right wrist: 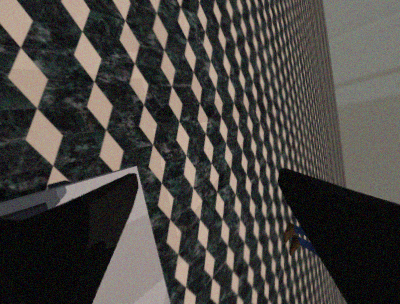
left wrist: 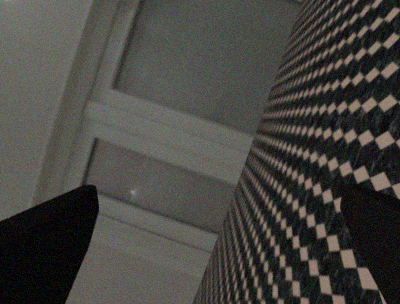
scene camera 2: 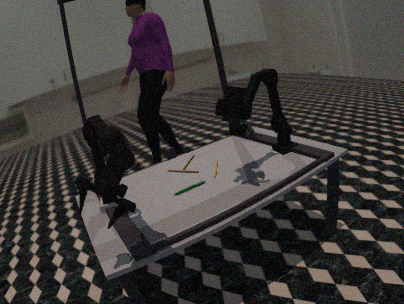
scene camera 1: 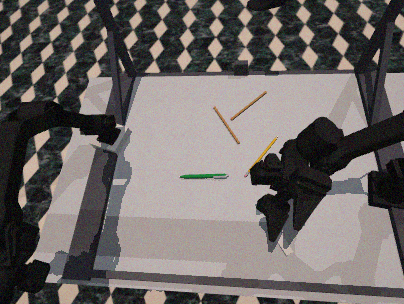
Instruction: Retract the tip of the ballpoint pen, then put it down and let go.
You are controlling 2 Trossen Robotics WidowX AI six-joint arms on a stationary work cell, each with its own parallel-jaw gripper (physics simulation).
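Seen in the pictures: left gripper, fingertip midpoint: (left wrist: 221, 197) (scene camera 2: 247, 111) (scene camera 1: 283, 236); right gripper, fingertip midpoint: (right wrist: 208, 177) (scene camera 2: 93, 222); left arm's base at its link origin: (scene camera 2: 284, 143) (scene camera 1: 391, 189); right arm's base at its link origin: (scene camera 1: 109, 135).
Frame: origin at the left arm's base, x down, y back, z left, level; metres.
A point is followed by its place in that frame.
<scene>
A green ballpoint pen (scene camera 1: 202, 176) {x 0.019, y -0.545, z 0.061 m} (scene camera 2: 190, 188) {x 0.025, y -0.540, z 0.063 m} lies flat on the white table (scene camera 1: 165, 125) {x 0.031, y -0.723, z -0.110 m} (scene camera 2: 155, 200) {x 0.031, y -0.699, z 0.056 m}. Its grey clip is at its right end in scene camera 1; whether its tip is out is too small to tell. My left gripper (scene camera 1: 285, 234) {x -0.281, y -0.320, z 0.261 m} (left wrist: 221, 197) {x -0.281, y -0.320, z 0.261 m} is open and empty, raised above the table to the right of the pen in scene camera 1. My right gripper (scene camera 2: 95, 220) {x -0.162, y -0.926, z 0.465 m} (right wrist: 208, 177) {x -0.162, y -0.926, z 0.465 m} is open and empty at the table's left end in scene camera 2, well apart from the pen. The pen does not show in either wrist view.
A yellow pencil (scene camera 1: 270, 146) {x 0.025, y -0.349, z -0.089 m} (scene camera 2: 216, 169) {x 0.025, y -0.376, z -0.038 m} lies near the pen, close to my left gripper in scene camera 1. Two brown sticks (scene camera 1: 226, 125) {x 0.025, y -0.508, z -0.144 m} (scene camera 1: 248, 106) {x 0.026, y -0.446, z -0.238 m} lie farther back. Dark rails (scene camera 1: 92, 215) {x 0.011, y -0.844, z 0.255 m} (scene camera 2: 132, 235) {x 0.011, y -0.840, z 0.309 m} and upright posts border the table. A person (scene camera 2: 150, 45) stands behind it.
</scene>
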